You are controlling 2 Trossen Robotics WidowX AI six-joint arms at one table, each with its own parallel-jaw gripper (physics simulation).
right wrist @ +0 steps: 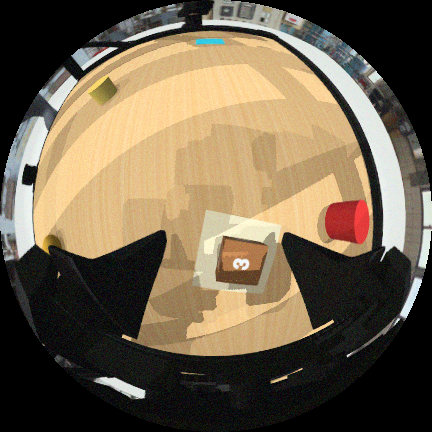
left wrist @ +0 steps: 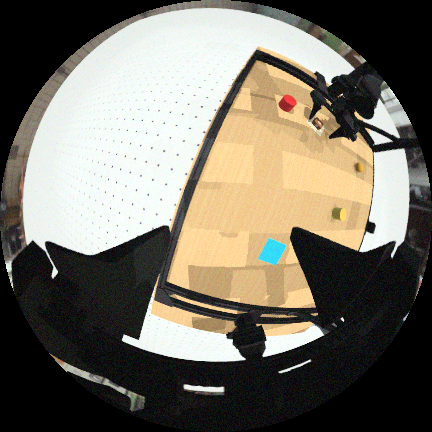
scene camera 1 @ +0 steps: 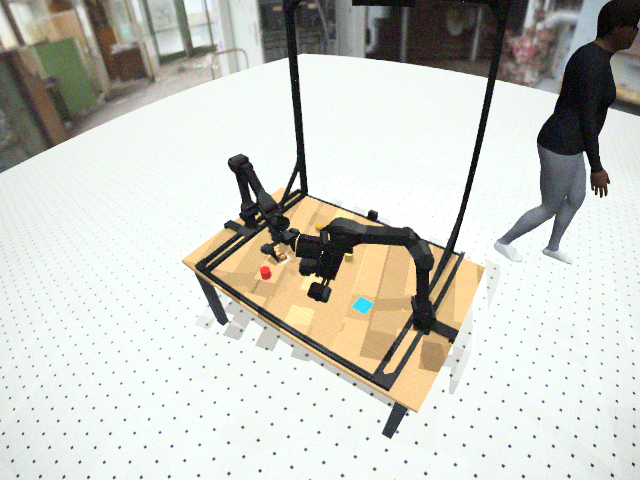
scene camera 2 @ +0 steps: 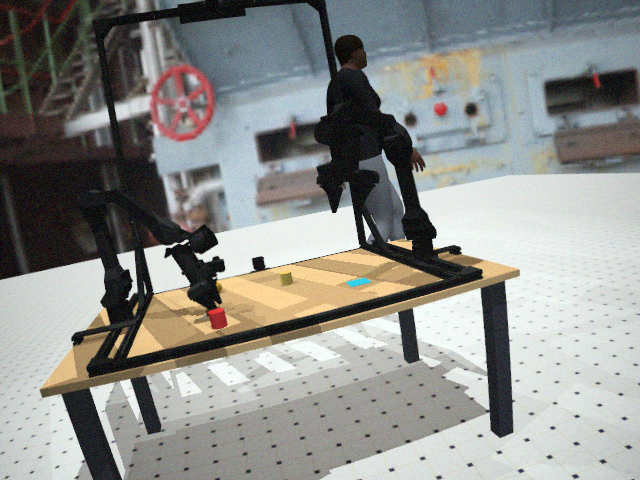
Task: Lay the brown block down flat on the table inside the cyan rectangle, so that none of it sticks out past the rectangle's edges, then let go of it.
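Seen in the pictures: left gripper, between the fingertips: [left wrist: 233, 232] [scene camera 2: 345, 213]; right gripper, between the fingertips: [right wrist: 226, 237] [left wrist: 319, 128] [scene camera 1: 286, 257]; left arm's base, origin of its link: [left wrist: 244, 318] [scene camera 1: 422, 324] [scene camera 2: 424, 257]; right arm's base, origin of its link: [right wrist: 205, 388] [left wrist: 330, 92] [scene camera 1: 251, 225] [scene camera 2: 121, 321].
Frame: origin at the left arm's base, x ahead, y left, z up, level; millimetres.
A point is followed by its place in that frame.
The brown block [scene camera 1: 281, 256] @(y -212, x 638, z 0 mm) [left wrist: 317, 123] @(y -210, x 628, z 0 mm) [right wrist: 242, 261] @(y -217, x 635, z 0 mm), marked with a white 3, rests on a pale square [right wrist: 207, 235] @(y -232, x 610, z -18 mm). In scene camera 2 the block is hidden behind the red cylinder and the right gripper. My right gripper [right wrist: 226, 237] @(y -220, x 616, z -6 mm) [scene camera 2: 210, 305] @(y -220, x 616, z -6 mm) is open and low over the block, which shows between its spread fingers with a gap at each side. The cyan rectangle [scene camera 1: 362, 305] @(y -50, x 238, z -18 mm) [scene camera 2: 358, 282] @(y -48, x 240, z -18 mm) [left wrist: 272, 251] @(y -52, x 238, z -18 mm) [right wrist: 210, 41] @(y -55, x 250, z -18 mm) lies flat on the table, far from the block, with nothing on it. My left gripper [scene camera 2: 347, 209] @(y 93, x 352, z 212 mm) [left wrist: 233, 232] @(y 93, x 352, z 212 mm) is open, empty and high above the table.
A red cylinder [scene camera 1: 265, 272] @(y -84, x 656, z 23 mm) [scene camera 2: 218, 318] @(y -78, x 671, z 8 mm) [left wrist: 287, 103] @(y -88, x 648, z 19 mm) [right wrist: 347, 221] @(y -117, x 656, z 15 mm) stands near the right gripper. A yellow cylinder [scene camera 2: 286, 278] @(y -270, x 356, z 3 mm) [left wrist: 339, 214] @(y -270, x 346, z 17 mm) [right wrist: 103, 90] @(y -282, x 366, z 4 mm) and a small yellow-orange object [scene camera 1: 319, 226] @(y -437, x 529, z 14 mm) [left wrist: 359, 167] @(y -435, x 527, z 12 mm) are towards the back. A black frame [scene camera 2: 289, 326] @(y 102, x 569, z -10 mm) runs around the table.
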